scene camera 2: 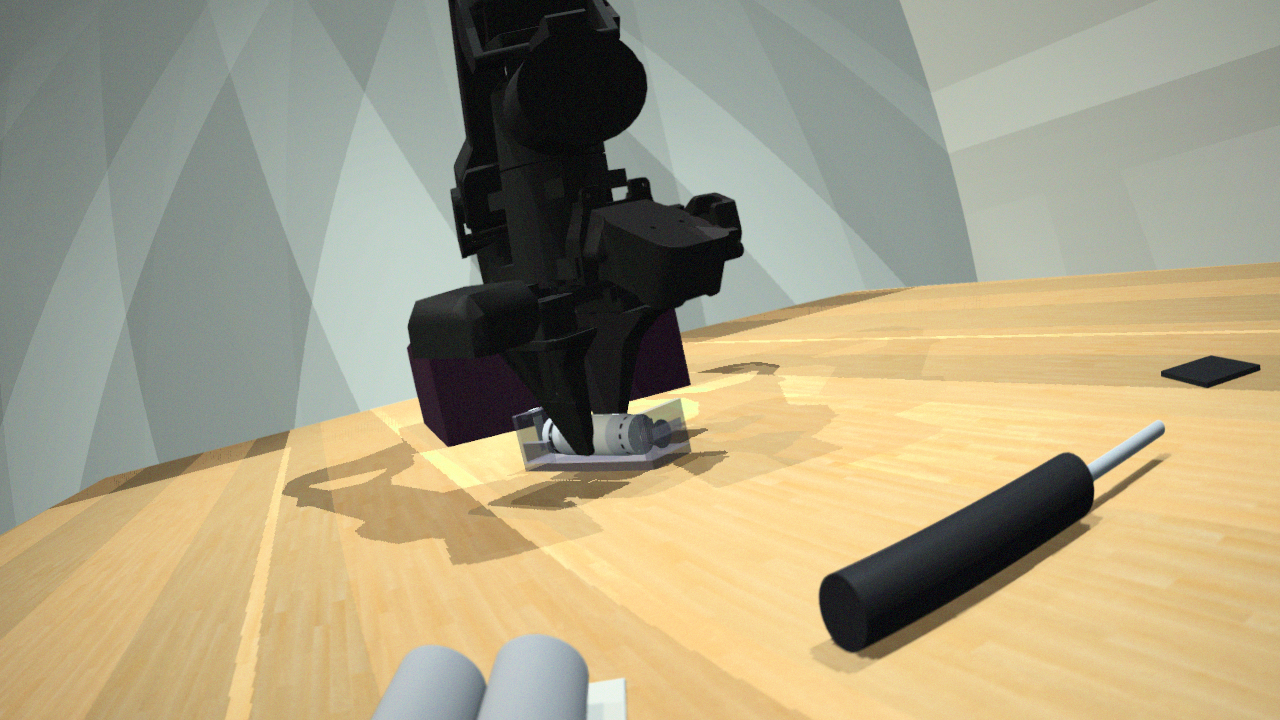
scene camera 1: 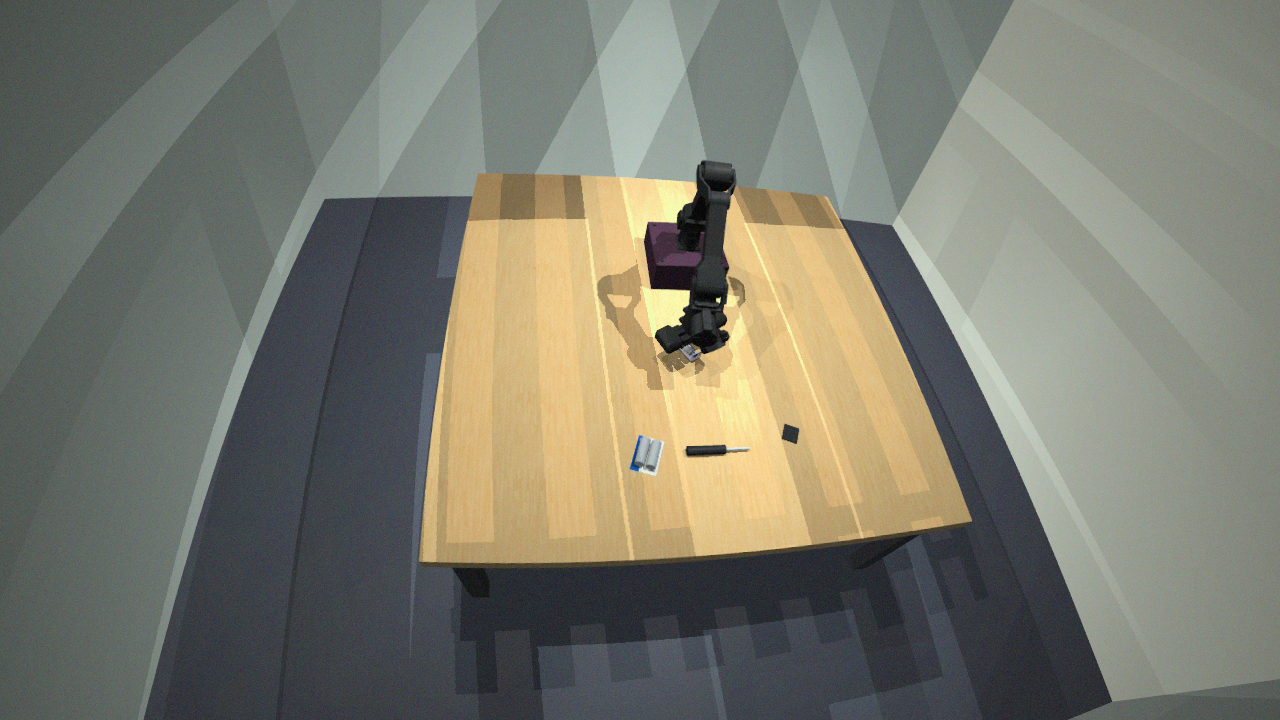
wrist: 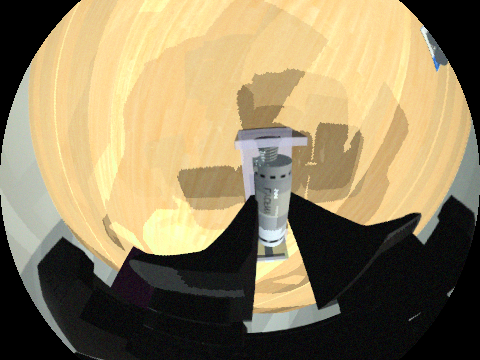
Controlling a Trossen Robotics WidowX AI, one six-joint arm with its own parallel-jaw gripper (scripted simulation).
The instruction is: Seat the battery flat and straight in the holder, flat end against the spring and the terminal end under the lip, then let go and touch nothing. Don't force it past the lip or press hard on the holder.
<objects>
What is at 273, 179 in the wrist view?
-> A battery.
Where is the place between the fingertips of my gripper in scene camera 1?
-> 684, 345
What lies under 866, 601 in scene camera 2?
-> A black-handled screwdriver.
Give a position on a battery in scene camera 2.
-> At 614, 434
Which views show my gripper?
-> Scene camera 2, scene camera 1 and the wrist view: all of them.
</objects>
